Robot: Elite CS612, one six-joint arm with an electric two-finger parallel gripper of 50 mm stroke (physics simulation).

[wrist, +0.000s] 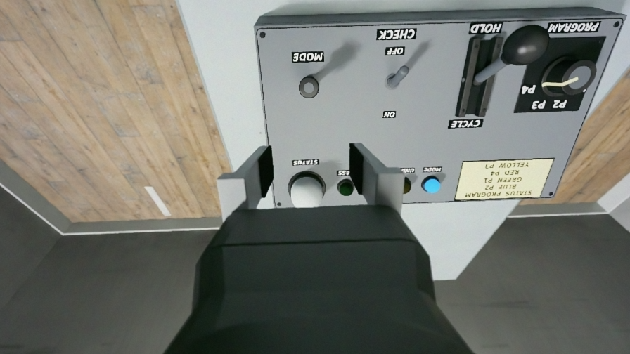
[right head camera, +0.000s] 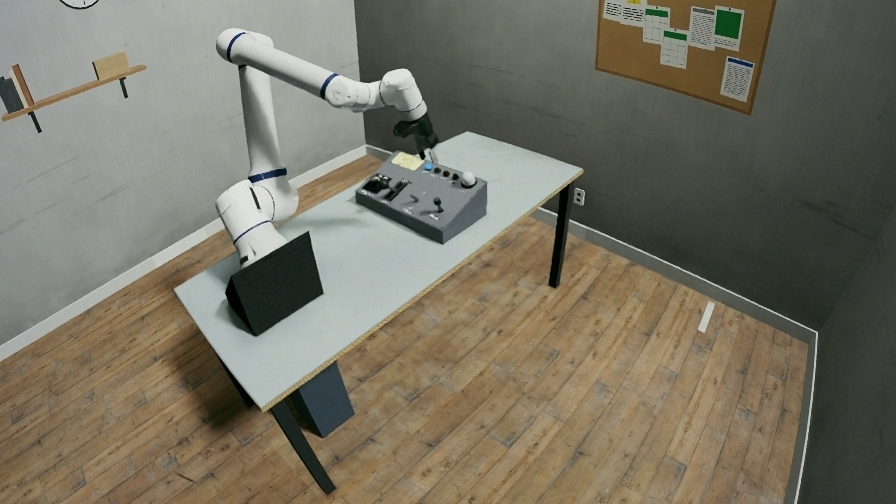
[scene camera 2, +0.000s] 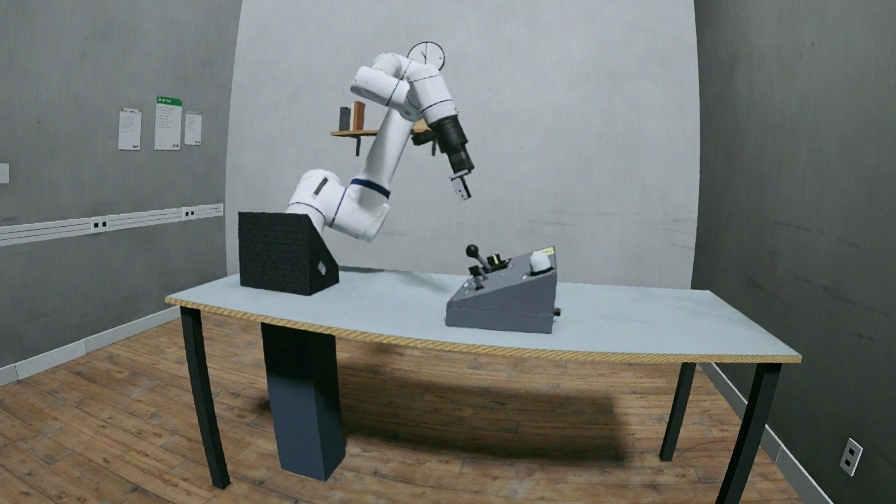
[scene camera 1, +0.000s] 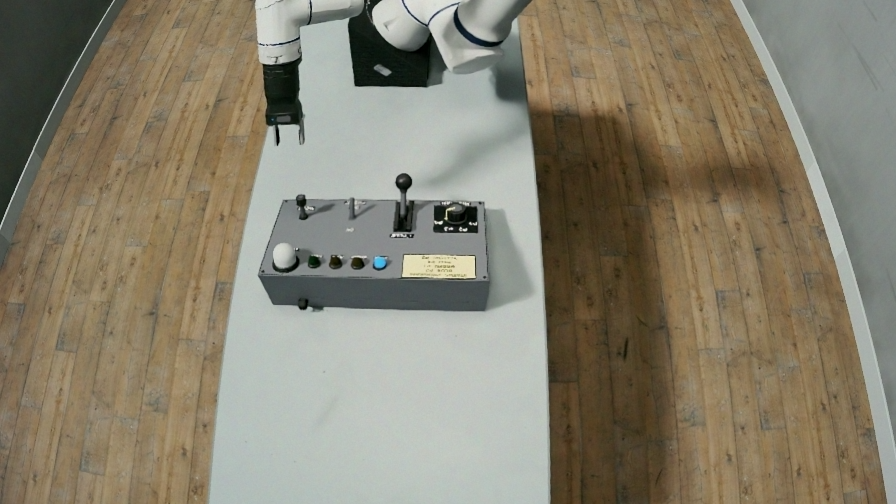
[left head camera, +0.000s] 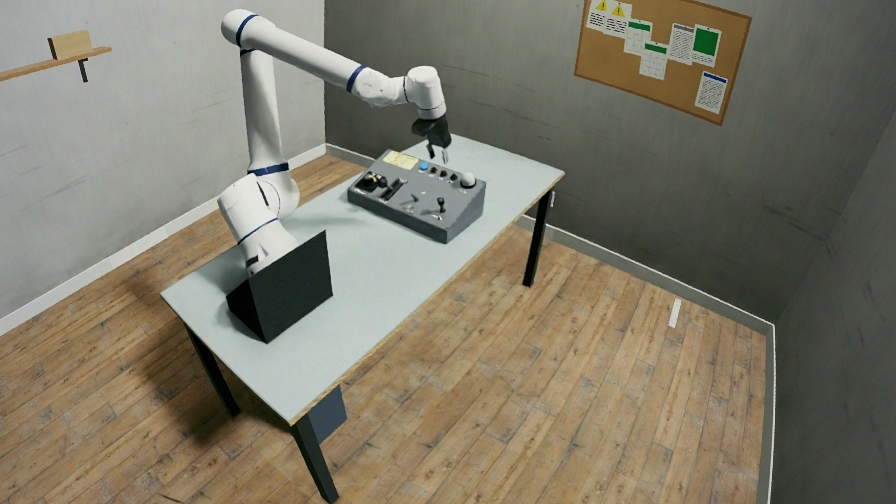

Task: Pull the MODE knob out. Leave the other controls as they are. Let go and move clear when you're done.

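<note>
The MODE knob [left head camera: 441,201] [right head camera: 437,201] [scene camera 1: 301,200] [scene camera 2: 474,270] [wrist: 309,87] is a small black knob with a grey centre. In scene camera 1 its cap stands off the panel face on a shaft. My gripper [left head camera: 438,157] [right head camera: 429,156] [scene camera 1: 289,142] [scene camera 2: 463,196] [wrist: 311,160] is open and empty, well above the grey control panel [scene camera 1: 375,293] [scene camera 2: 501,316] [wrist: 325,130] and apart from the knob. The blue MODE lamp [left head camera: 424,166] [scene camera 1: 379,262] [wrist: 431,184] is bright.
The panel also bears the CHECK toggle [scene camera 1: 352,208] [wrist: 398,76], the ball-ended HOLD/CYCLE lever [scene camera 1: 403,181] [wrist: 525,45], the PROGRAM dial [scene camera 1: 455,213] [wrist: 575,77] and a white STATUS dome [scene camera 1: 284,256] [wrist: 307,191]. A black wedge-shaped box [left head camera: 294,294] [scene camera 2: 275,250] stands by the arm's base.
</note>
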